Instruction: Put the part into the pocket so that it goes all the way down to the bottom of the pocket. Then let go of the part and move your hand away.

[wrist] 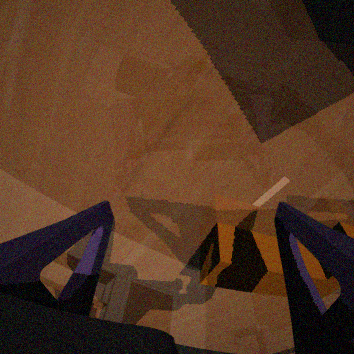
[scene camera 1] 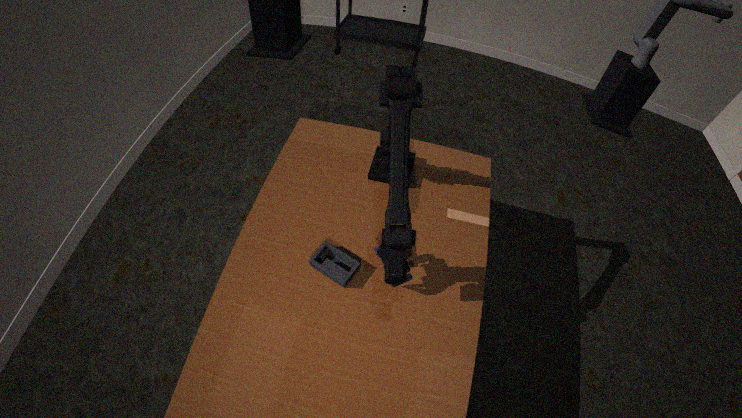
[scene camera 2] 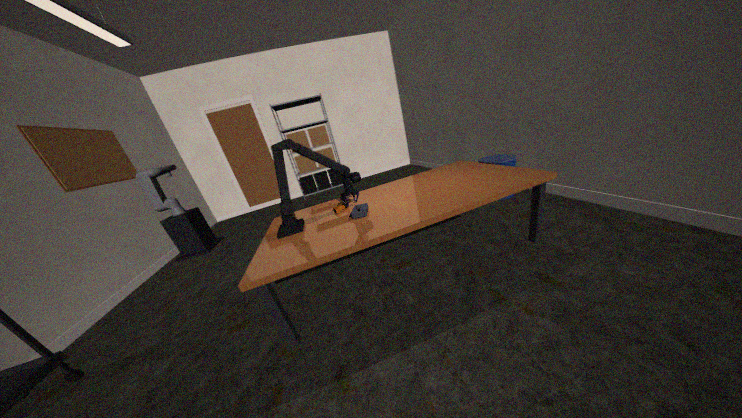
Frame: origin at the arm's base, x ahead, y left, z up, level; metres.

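Seen in the pictures: gripper, fingertip midpoint: [wrist: 191, 210] [scene camera 2: 352, 204]; arm's base, origin of the base link: [scene camera 2: 291, 226].
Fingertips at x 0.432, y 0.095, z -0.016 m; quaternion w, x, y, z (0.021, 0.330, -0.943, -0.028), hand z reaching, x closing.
Offsets run from my fingertips to a thing's middle. Level surfaces: height alone.
The orange part {dx -0.079, dy -0.008, dz +0.003 m} [scene camera 2: 339, 208] [wrist: 272, 250] lies on the table. In scene camera 1 the arm hides it. My gripper [scene camera 1: 394, 266] [scene camera 2: 351, 200] [wrist: 191, 210] is open and empty, low above the table near the part. In the wrist view the part is right of the middle between the fingers and runs on behind the right finger; dark shadows cross it. The exact finger height is hard to tell. The grey block {dx +0.027, dy -0.183, dz +0.006 m} [scene camera 1: 334, 270] [scene camera 2: 359, 210] with the pocket stands beside the gripper. Its pocket shows as dark recesses in scene camera 1, with no part in it.
The wooden table {dz -0.013 m} [scene camera 1: 290, 332] [scene camera 2: 441, 186] carries the arm's base [scene camera 1: 379, 168] [scene camera 2: 290, 227]. A pale strip [scene camera 1: 467, 217] [wrist: 271, 191] lies near one table edge. A large dark panel [scene camera 1: 529, 311] shows beside the table in scene camera 1. The block's shadow falls toward the gripper.
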